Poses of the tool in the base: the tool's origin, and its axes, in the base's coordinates. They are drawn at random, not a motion.
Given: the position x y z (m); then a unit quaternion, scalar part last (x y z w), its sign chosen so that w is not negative.
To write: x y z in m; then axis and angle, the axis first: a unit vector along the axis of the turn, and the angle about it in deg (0 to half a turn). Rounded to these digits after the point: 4 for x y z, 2 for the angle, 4 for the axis.
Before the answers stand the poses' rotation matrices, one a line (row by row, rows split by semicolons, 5 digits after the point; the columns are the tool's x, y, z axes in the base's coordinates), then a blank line. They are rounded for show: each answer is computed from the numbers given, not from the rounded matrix.
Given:
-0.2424, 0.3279, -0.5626, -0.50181, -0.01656, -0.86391, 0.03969
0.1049, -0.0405, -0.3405, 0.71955, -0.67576, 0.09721, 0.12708
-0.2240, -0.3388, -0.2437, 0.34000, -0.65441, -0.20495, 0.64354
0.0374, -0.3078, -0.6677, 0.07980, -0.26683, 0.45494, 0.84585
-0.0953, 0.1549, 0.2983, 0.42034, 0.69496, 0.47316, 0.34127
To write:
-0.49322 0.08520 0.86572; -0.05196 -0.99630 0.06845; 0.86835 -0.01122 0.49583
0.06780 -0.99719 -0.03186; -0.94778 -0.05440 -0.31426; 0.31165 0.05150 -0.94880
0.05949 -0.18121 -0.98164; -0.70879 0.68479 -0.16936; 0.70291 0.70585 -0.08770
0.44366 -0.81221 -0.37879; 0.72704 0.57332 -0.37778; 0.52401 -0.10779 0.84487
-0.41370 0.26129 0.87211; 0.90719 0.19887 0.37076; -0.07656 0.94455 -0.31931

-0.2424, 0.3279, -0.5626, -0.5022, -0.0166, -0.8646, 175.45
0.1049, -0.0405, -0.3405, 0.7254, -0.6813, 0.0980, 165.40
-0.2240, -0.3388, -0.2437, 0.4442, -0.8550, -0.2678, 99.89
0.0374, -0.3078, -0.6677, 0.1496, -0.5002, 0.8529, 64.47
-0.0953, 0.1549, 0.2983, 0.4472, 0.7393, 0.5034, 140.09

